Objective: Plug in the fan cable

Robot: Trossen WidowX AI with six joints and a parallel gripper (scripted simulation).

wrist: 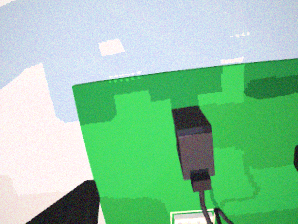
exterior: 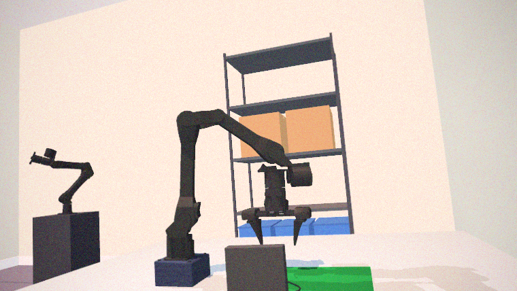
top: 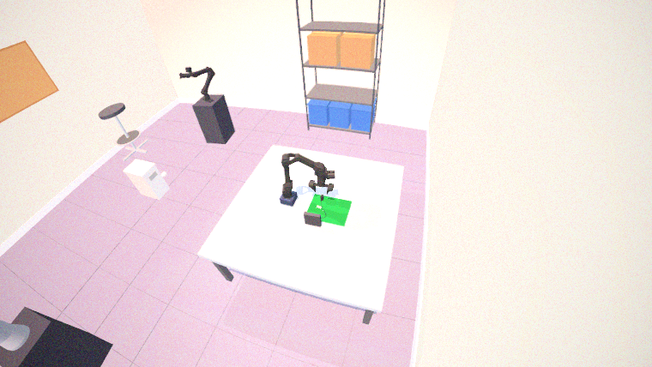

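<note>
Now: the dark fan plug 10 mm to the right of my gripper tip and 50 mm below it. Also, from my gripper tip: green board (70 mm ahead, 100 mm to the right, 80 mm below); dark grey fan (10 mm behind, 240 mm to the right, 10 mm below); white four-pin header (10 mm behind, 90 mm to the right, 70 mm below).
</note>
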